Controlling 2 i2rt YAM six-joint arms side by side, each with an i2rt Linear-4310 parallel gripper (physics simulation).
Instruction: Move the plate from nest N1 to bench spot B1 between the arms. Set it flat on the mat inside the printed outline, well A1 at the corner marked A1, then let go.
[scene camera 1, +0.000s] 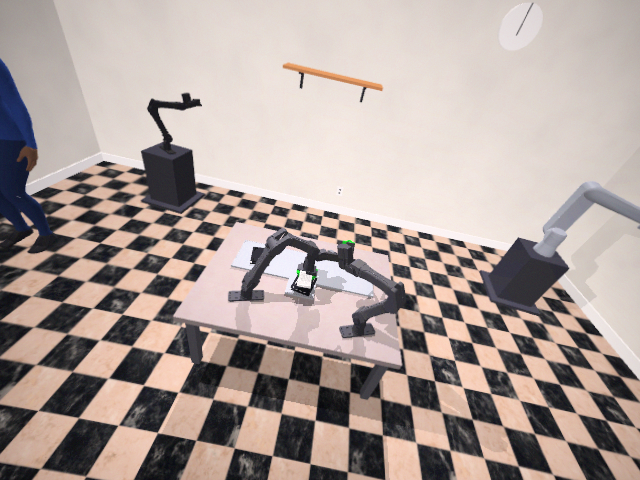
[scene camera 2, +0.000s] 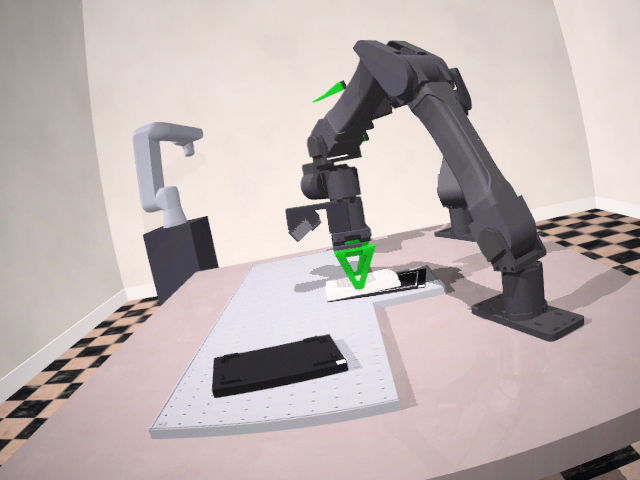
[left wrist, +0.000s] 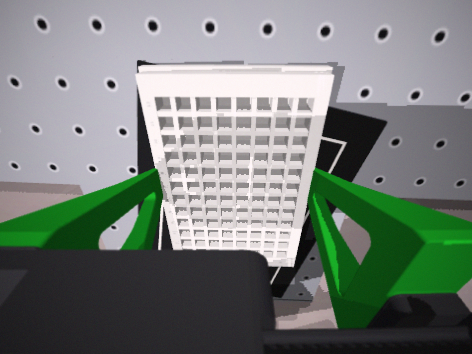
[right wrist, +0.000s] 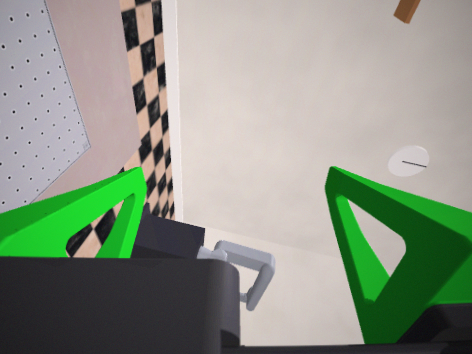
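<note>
The white well plate is between the fingers of my left gripper, which is shut on its long sides. The plate is low over the black mat; I cannot tell if it touches. It is turned relative to the mat, and part of the printed outline shows past its right side in the left wrist view. The A1 mark is not readable. My right gripper is open and empty, raised away from the plate.
A black nest stands on the perforated light board; its label is not readable. The left arm's base stands beside the board. The right arm's base stands near the table's front right edge in scene camera 1.
</note>
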